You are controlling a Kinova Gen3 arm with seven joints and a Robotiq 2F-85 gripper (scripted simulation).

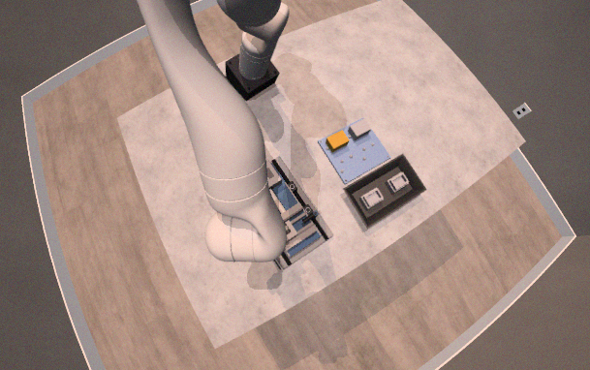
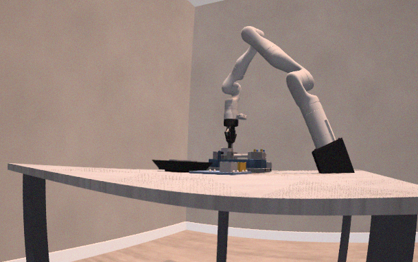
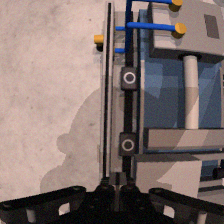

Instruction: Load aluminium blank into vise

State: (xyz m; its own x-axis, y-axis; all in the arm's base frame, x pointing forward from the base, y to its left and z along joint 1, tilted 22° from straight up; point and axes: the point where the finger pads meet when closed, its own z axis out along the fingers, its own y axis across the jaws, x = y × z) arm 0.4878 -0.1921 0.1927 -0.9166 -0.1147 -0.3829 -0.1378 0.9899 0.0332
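My hand is 50 mm to the right of the aluminium blank, 30 mm above it and 10 mm past it. Round my hand: blue vise base: 90 mm below, 80 mm behind, 70 mm to the left; then brass blank: 330 mm to the left, 200 mm behind, 100 mm below.
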